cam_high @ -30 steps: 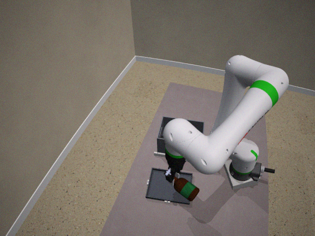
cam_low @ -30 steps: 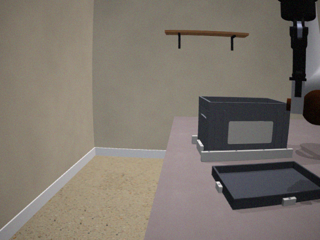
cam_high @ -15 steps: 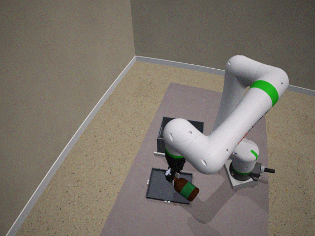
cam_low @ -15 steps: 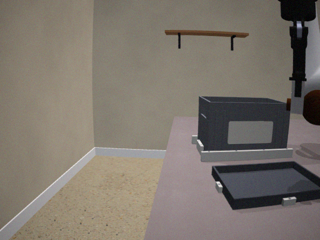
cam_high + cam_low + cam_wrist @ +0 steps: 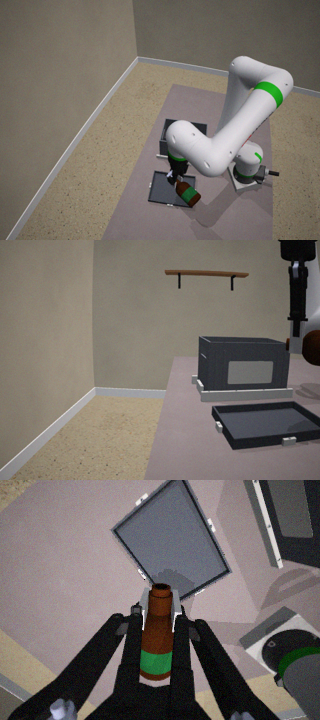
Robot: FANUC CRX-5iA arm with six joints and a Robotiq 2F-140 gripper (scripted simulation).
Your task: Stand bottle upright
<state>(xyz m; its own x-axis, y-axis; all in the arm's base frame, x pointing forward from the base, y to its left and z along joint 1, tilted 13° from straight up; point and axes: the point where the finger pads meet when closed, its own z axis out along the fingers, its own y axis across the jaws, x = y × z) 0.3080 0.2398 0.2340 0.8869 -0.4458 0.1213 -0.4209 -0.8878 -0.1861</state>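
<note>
Now: hand 5 cm past the bottle, 2 cm to the right of it and 2 cm above it. Also, from my hand: tray 3 cm ahead, 4 cm to the right, 21 cm below; then crate 7 cm ahead, 34 cm to the right, 14 cm below.
</note>
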